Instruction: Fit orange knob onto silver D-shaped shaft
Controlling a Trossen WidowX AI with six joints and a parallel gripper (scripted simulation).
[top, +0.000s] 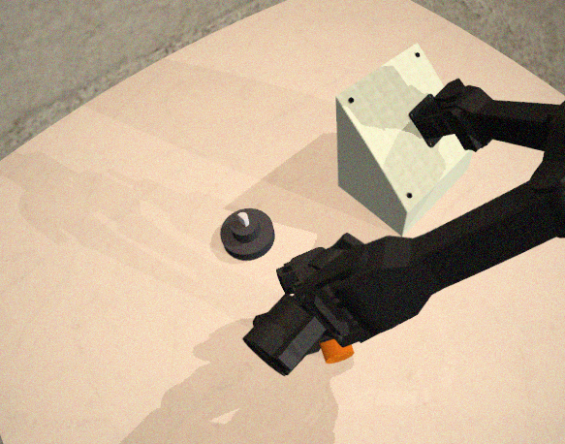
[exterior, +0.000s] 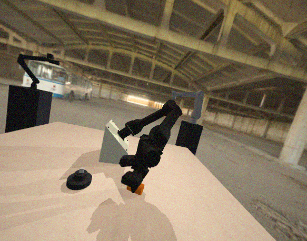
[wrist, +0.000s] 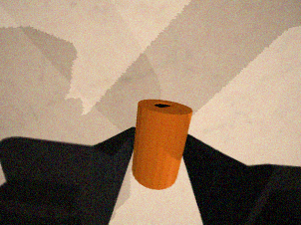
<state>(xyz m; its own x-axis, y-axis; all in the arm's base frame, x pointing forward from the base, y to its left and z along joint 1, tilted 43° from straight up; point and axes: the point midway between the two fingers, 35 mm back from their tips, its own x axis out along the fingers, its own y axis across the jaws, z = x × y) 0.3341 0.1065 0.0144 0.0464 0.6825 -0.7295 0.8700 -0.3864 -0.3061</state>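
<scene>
The orange knob lies 10 mm ahead of my gripper tip, 10 mm to the left of it and 10 mm above it. Round my gripper tip: dark round pedestal 40 mm behind, 220 mm to the right, 20 mm above.
</scene>
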